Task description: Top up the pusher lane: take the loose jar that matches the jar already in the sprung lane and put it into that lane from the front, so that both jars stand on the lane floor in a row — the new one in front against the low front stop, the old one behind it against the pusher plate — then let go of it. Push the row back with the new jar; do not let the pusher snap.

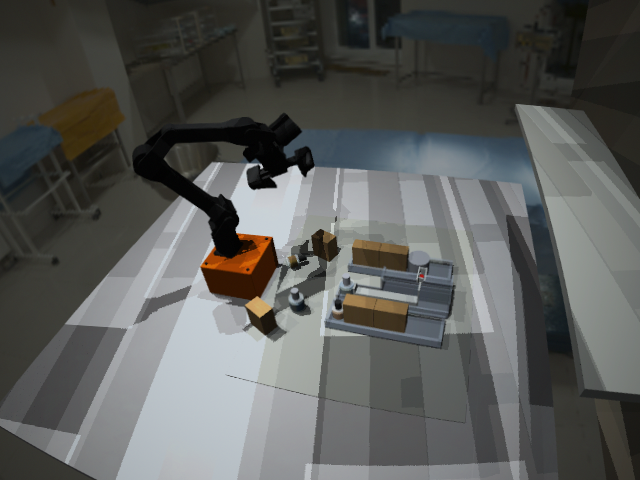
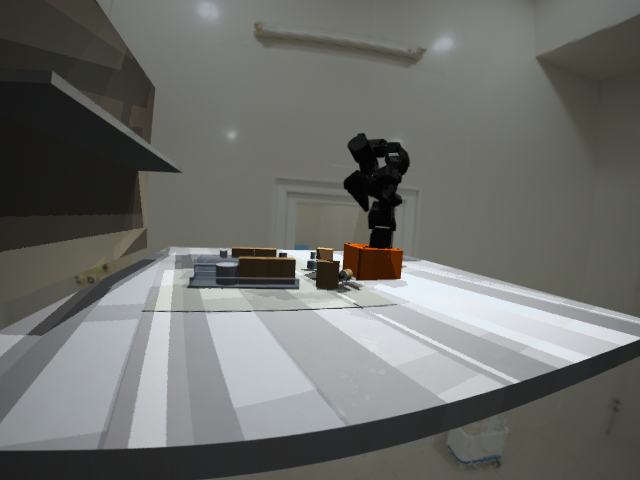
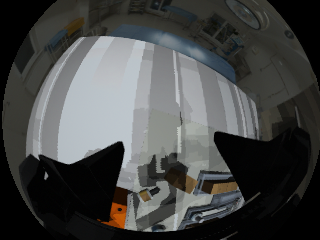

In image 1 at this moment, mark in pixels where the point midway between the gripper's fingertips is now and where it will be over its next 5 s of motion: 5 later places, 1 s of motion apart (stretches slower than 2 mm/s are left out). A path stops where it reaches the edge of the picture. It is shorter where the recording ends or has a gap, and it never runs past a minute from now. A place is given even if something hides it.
The gripper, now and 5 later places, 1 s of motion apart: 290,181; 293,284; 296,300; 290,277; 329,274; 332,280
